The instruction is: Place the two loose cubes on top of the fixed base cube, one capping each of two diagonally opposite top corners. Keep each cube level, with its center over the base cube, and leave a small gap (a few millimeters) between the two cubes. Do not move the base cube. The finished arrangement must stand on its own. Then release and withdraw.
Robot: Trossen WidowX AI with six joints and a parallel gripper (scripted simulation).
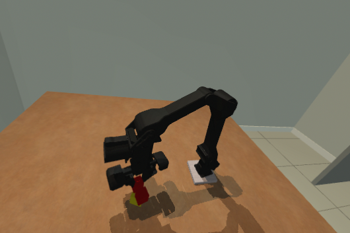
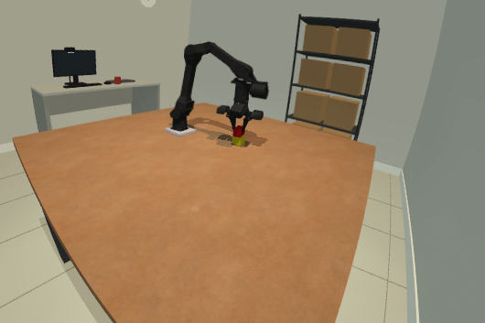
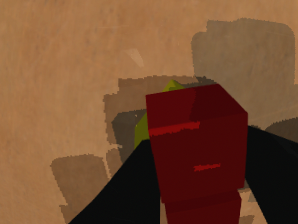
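Right now the yellow base cube is 20 mm to the left of my gripper tip and 40 mm below it.
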